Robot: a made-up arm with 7 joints.
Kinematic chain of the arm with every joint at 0, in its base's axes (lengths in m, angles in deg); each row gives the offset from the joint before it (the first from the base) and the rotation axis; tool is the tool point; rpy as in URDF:
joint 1: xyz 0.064 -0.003 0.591 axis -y
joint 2: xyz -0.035 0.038 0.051 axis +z
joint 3: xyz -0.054 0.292 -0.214 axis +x
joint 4: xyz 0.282 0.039 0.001 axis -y
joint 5: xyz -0.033 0 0.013 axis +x
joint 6: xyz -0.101 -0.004 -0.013 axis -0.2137 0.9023 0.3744
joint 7: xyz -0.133 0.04 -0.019 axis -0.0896 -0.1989 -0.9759
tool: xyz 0.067 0.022 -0.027 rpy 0 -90 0
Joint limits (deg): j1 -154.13..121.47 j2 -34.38..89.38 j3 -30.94..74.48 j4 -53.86..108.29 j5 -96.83..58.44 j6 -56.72..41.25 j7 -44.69..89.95
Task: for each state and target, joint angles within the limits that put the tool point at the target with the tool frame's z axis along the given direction. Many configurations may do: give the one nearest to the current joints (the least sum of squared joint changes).
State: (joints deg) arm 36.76 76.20 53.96 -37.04 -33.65 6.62 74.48
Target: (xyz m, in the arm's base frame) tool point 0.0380 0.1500 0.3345 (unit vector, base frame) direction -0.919 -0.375 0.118
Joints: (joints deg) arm 53.86 64.37 74.48 -24.59 -2.09 9.46 67.33
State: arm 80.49 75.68 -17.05 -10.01 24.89 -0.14 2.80
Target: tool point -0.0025 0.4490 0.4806 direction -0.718 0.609 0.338
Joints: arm 29.84 21.98 -11.61 -41.70 58.44 -12.78 40.37
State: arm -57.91 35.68 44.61 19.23 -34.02 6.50 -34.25
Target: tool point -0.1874 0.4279 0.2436 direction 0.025 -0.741 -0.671
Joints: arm -3.74 51.40 4.86 42.50 -34.90 -34.22 -38.89
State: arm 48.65 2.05 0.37 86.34 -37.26 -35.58 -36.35
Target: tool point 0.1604 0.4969 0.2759 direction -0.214 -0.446 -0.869
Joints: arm 21.14 18.68 17.19 38.68 -32.12 -26.82 -31.28
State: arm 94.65 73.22 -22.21 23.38 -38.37 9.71 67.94
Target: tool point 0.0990 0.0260 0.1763 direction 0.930 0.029 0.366
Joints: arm 64.74 89.24 -30.94 21.73 -87.49 28.33 89.95
